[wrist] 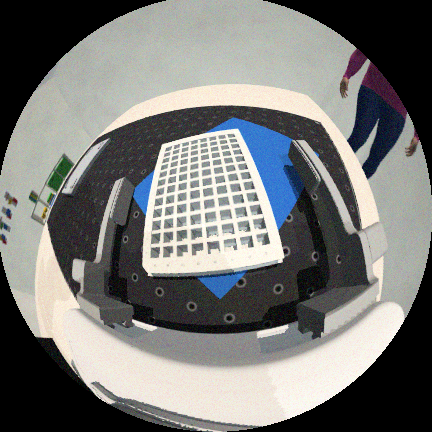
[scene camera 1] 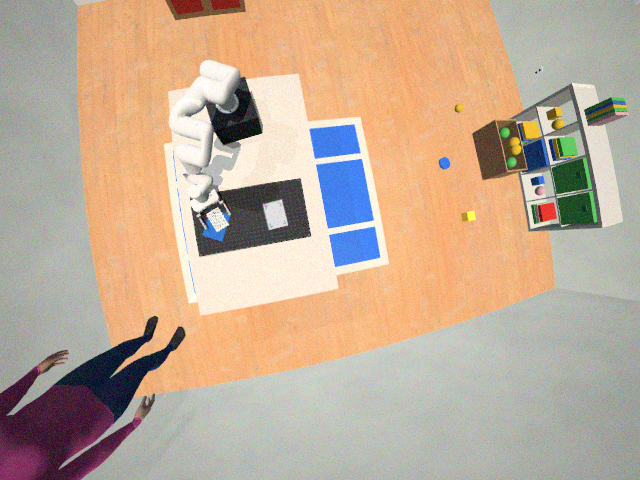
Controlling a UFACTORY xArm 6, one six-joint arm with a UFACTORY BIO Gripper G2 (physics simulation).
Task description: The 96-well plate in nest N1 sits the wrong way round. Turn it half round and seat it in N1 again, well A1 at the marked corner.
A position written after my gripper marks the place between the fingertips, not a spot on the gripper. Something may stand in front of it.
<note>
I see my gripper (wrist: pixel 200 158), a white 96-well plate (wrist: pixel 207 212) and a flat blue rectangle (wrist: pixel 268 148).
</note>
